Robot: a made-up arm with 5 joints.
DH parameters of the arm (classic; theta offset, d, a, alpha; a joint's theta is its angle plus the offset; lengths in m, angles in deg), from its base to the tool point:
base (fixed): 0 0 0.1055 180
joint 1: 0 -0.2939 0.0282 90
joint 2: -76.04 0 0.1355 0
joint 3: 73.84 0 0.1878 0
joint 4: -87.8 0.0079 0 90
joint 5: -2.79 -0.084 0 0
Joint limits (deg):
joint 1: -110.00..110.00
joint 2: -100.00..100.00
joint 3: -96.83..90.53
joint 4: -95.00..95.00
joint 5: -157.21..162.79
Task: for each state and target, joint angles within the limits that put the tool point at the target. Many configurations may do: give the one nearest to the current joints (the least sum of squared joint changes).
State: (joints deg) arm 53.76 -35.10 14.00 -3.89 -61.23
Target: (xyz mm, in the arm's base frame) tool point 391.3 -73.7 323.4
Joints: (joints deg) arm 15.99 -7.07 31.01 1.03 -61.23
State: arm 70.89 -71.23 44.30 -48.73 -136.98
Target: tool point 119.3 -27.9 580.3
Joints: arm 78.38 -75.44 30.37 -49.34 -136.98
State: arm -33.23 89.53 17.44 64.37 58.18
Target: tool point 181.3 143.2 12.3
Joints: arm -59.31 88.64 -11.04 45.57 58.18
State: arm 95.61 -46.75 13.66 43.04 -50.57
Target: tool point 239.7 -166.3 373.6
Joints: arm 53.22 -38.99 35.19 52.07 -50.57
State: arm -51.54 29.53 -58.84 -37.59 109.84
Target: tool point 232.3 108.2 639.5
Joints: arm -37.76 19.95 -75.24 -61.80 109.84
